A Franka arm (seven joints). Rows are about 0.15 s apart.
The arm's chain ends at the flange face. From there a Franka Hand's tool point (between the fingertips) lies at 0.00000 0.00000 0.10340 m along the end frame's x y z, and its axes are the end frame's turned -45 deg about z.
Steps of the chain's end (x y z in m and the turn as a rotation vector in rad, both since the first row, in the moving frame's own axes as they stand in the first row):
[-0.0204, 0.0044, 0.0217, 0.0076, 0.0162, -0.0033]
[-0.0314, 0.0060, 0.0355, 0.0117, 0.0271, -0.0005]
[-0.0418, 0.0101, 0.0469, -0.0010, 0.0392, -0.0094]
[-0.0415, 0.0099, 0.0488, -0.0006, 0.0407, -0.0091]
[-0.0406, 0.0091, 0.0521, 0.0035, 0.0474, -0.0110]
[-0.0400, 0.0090, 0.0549, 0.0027, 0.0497, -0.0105]
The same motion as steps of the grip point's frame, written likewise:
[-0.0158, -0.0107, 0.0217, -0.0061, 0.0168, -0.0033]
[-0.0236, -0.0168, 0.0355, -0.0109, 0.0274, -0.0005]
[-0.0339, -0.0195, 0.0468, -0.0284, 0.0270, -0.0094]
[-0.0334, -0.0193, 0.0487, -0.0292, 0.0284, -0.0091]
[-0.0314, -0.0191, 0.0520, -0.0310, 0.0360, -0.0110]
[-0.0308, -0.0185, 0.0548, -0.0332, 0.0371, -0.0105]

